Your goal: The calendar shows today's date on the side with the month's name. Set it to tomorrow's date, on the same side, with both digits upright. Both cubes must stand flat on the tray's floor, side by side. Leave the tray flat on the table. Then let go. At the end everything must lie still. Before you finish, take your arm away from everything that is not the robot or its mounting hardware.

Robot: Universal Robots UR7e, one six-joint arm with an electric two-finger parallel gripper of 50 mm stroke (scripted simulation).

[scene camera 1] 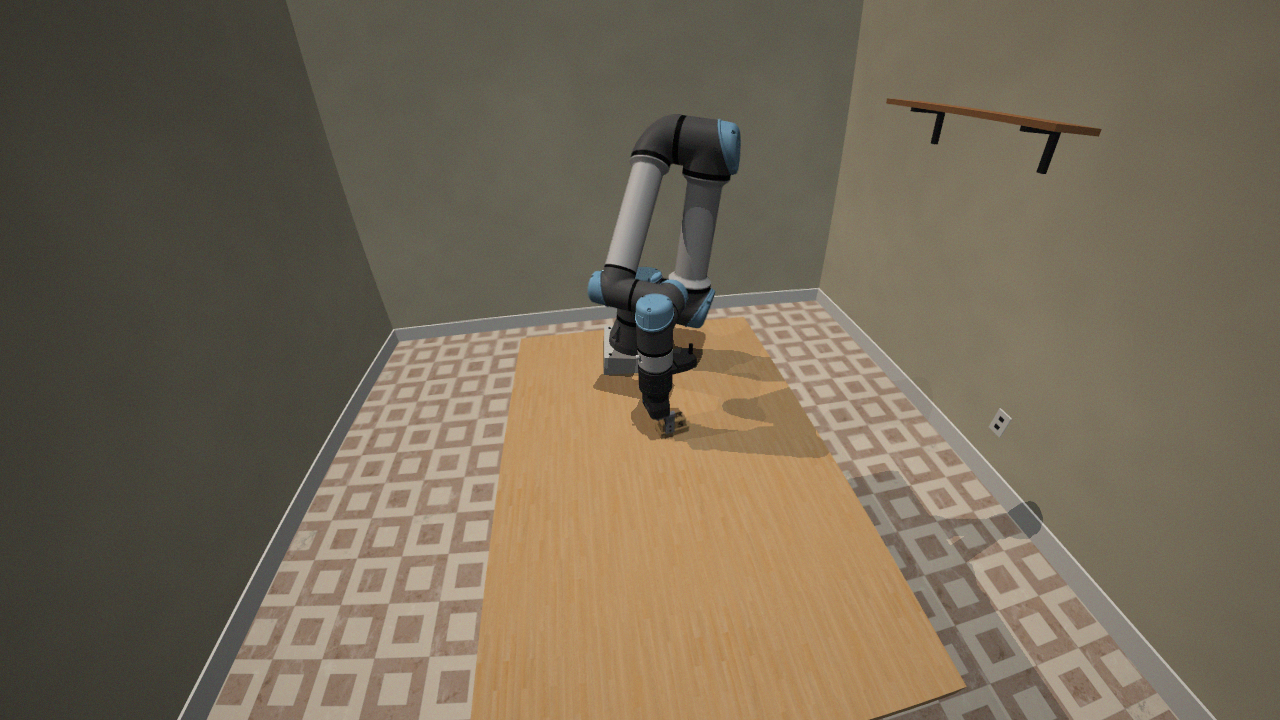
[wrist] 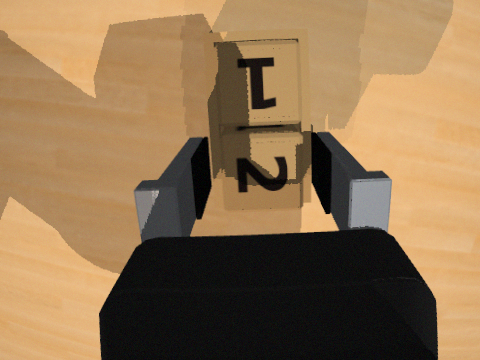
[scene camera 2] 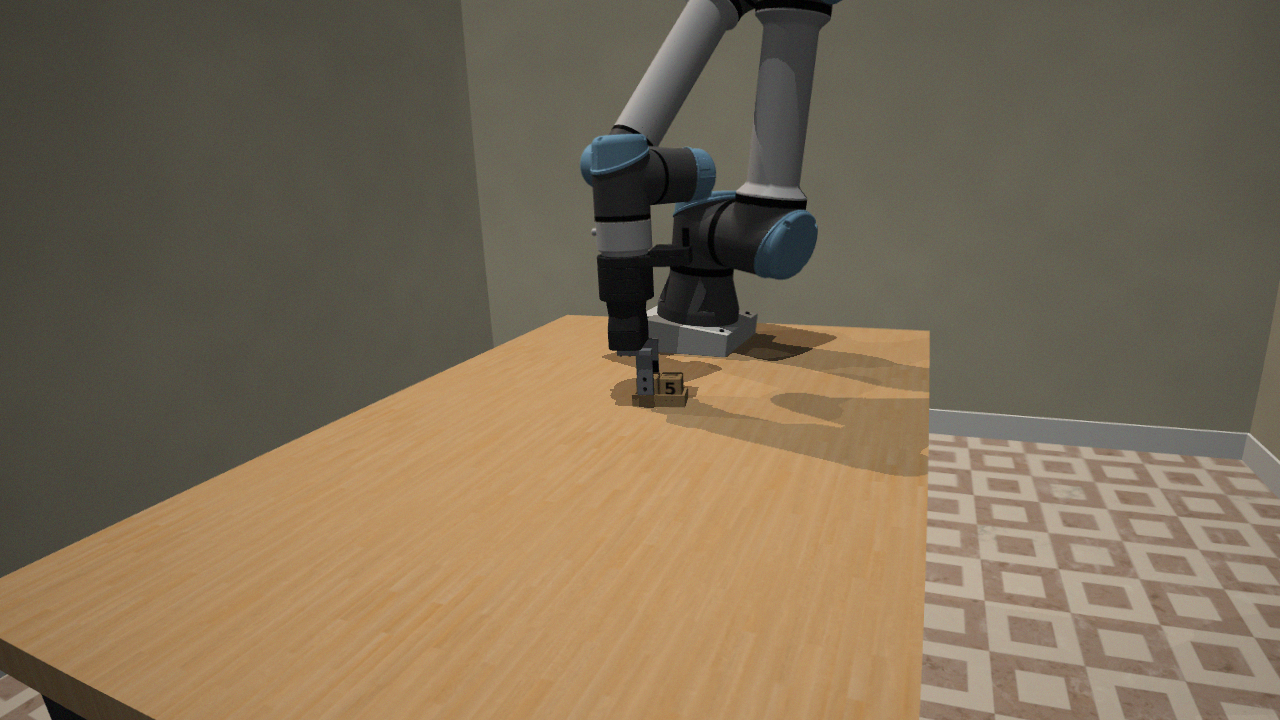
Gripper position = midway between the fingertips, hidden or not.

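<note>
Scene camera 1 gives me my gripper (scene camera 1: 665, 425). In scene camera 2 I can see my gripper (scene camera 2: 648, 388) and a wooden tray (scene camera 2: 656, 400), and the wrist view shows my gripper (wrist: 260, 160) as well.
</note>
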